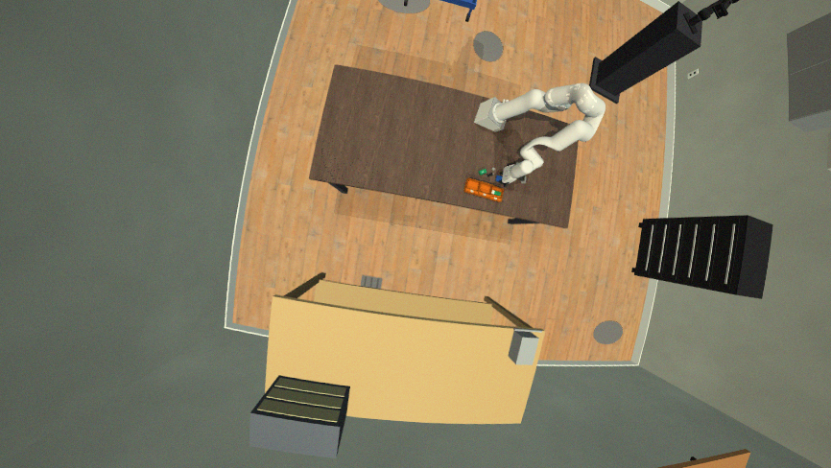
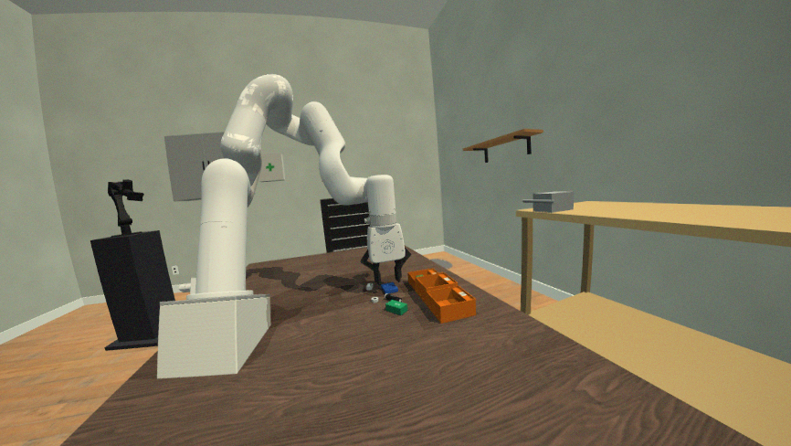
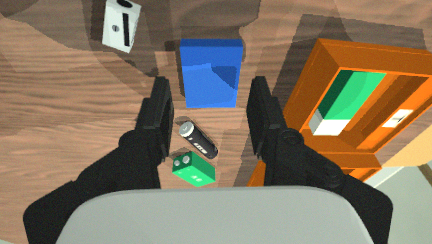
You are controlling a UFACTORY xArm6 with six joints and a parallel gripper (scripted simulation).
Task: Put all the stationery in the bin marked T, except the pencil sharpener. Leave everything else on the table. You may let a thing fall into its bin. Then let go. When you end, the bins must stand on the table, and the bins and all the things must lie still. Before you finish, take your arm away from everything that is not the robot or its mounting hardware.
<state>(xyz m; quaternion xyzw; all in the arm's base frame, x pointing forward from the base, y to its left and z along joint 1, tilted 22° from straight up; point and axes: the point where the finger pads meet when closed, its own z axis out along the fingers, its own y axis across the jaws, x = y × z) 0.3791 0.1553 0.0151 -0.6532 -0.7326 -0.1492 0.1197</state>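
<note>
The blue block is 4 cm below my hand. Also, from my hand: white hex nut 5 cm behind, 6 cm to the right, 4 cm below; then green 9V battery 1 cm behind, 12 cm to the right, 3 cm below; then black cylinder 7 cm to the right, 3 cm below.
</note>
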